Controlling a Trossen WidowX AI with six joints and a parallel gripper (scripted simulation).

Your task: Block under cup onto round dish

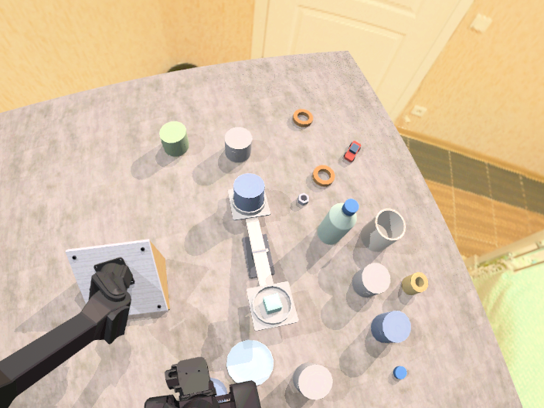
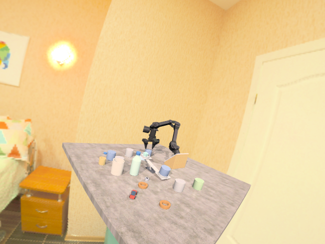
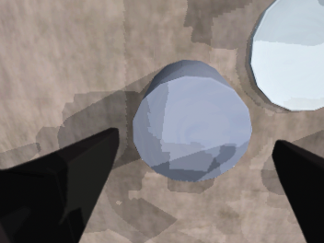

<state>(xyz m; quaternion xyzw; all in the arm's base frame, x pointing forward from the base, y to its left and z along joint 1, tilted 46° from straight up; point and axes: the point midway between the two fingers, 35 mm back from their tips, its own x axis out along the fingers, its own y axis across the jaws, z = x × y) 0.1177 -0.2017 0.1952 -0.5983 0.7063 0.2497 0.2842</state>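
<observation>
Now: the pale teal block 170 mm ahead of my gripper tip, 140 mm to the left of it and 10 mm above it. The rest, counted from my gripper tip: nut 370 mm to the left, 340 mm ahead, 70 mm below; balance beam 260 mm to the left, 190 mm ahead, 40 mm below; round pale blue dish 100 mm ahead, 70 mm below, 40 mm to the left.
</observation>
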